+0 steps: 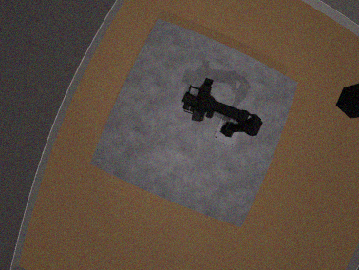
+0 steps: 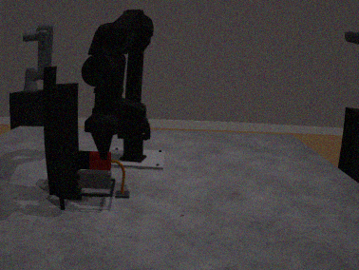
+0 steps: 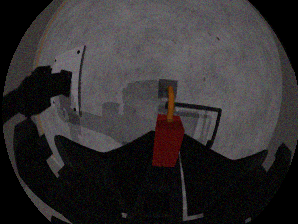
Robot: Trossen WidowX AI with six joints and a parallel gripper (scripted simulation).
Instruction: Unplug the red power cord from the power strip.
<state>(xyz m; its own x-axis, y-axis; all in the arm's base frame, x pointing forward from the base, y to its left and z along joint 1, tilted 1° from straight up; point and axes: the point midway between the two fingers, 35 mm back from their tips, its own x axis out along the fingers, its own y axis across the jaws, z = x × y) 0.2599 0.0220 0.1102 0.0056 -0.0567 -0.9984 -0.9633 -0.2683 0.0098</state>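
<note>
Right now my gripper tip is 100 mm to the left of the black power strip, 30 mm below it and 30 mm short of it. Also, from my gripper tip: red plug: 30 mm to the right, 10 mm ahead.
</note>
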